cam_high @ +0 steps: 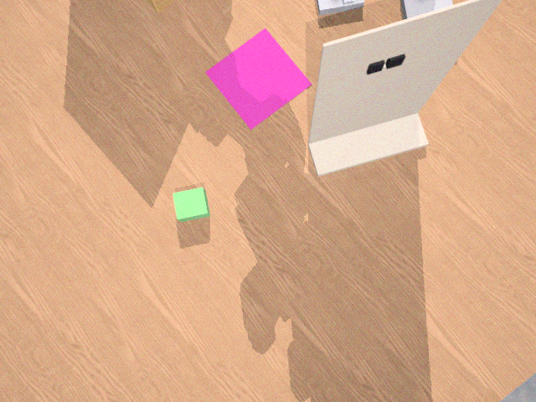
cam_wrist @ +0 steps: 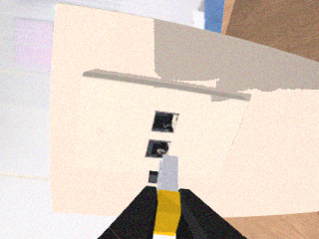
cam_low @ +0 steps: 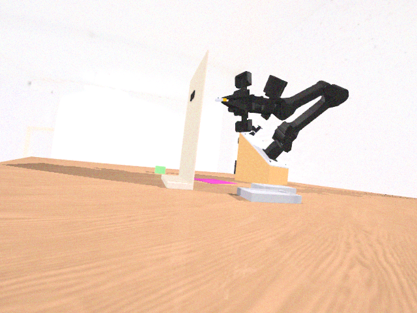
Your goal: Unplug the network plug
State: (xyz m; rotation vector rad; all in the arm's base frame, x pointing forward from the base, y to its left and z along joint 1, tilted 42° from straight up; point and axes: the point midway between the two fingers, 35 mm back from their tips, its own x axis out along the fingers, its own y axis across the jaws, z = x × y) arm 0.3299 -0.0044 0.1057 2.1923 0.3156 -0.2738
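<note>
My gripper tip is 25 cm above the magenta marked square, 8 cm to the left of it and 7 cm past it. Also, from my gripper tip: network plug right at my gripper tip; cream panel 11 cm below, 10 cm ahead; green cube 28 cm to the right, 23 cm below, 6 cm ahead.
</note>
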